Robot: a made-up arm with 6 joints. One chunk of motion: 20 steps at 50 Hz.
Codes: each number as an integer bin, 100 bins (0 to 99) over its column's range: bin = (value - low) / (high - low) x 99, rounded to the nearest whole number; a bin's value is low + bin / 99 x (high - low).
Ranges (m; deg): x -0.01..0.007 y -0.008..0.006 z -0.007..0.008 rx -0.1..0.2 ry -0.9..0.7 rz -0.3..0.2
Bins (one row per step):
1: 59 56 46 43 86 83
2: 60 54 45 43 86 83
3: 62 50 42 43 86 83
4: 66 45 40 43 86 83
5: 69 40 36 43 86 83
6: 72 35 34 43 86 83
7: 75 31 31 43 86 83
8: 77 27 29 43 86 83
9: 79 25 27 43 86 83
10: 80 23 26 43 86 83
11: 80 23 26 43 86 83
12: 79 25 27 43 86 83
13: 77 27 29 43 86 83
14: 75 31 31 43 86 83
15: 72 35 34 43 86 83
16: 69 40 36 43 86 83
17: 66 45 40 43 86 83
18: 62 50 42 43 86 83
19: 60 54 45 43 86 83
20: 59 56 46 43 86 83
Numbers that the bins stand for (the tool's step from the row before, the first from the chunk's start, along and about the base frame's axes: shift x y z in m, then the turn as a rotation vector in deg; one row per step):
1: 0.00013 -0.00008 -0.00003 0.030 0.490 0.119
2: 0.00030 -0.00036 -0.00018 0.030 0.490 0.119
3: 0.00065 -0.00093 -0.00064 0.030 0.490 0.119
4: 0.00133 -0.00164 -0.00094 0.030 0.490 0.119
5: 0.00185 -0.00234 -0.00155 0.030 0.490 0.119
6: 0.00236 -0.00305 -0.00185 0.030 0.490 0.119
7: 0.00288 -0.00362 -0.00230 0.030 0.490 0.119
8: 0.00322 -0.00418 -0.00261 0.030 0.490 0.119
9: 0.00357 -0.00446 -0.00291 0.030 0.490 0.119
10: 0.00374 -0.00475 -0.00306 0.030 0.490 0.119
11: 0.00374 -0.00475 -0.00306 0.030 0.490 0.119
12: 0.00357 -0.00446 -0.00291 0.030 0.490 0.119
13: 0.00322 -0.00418 -0.00261 0.030 0.490 0.119
14: 0.00288 -0.00362 -0.00230 0.030 0.490 0.119
15: 0.00236 -0.00305 -0.00185 0.030 0.490 0.119
16: 0.00185 -0.00234 -0.00155 0.030 0.490 0.119
17: 0.00133 -0.00164 -0.00094 0.030 0.490 0.119
18: 0.00065 -0.00093 -0.00064 0.030 0.490 0.119
19: 0.00030 -0.00036 -0.00018 0.030 0.490 0.119
20: 0.00013 -0.00008 -0.00003 0.030 0.490 0.119

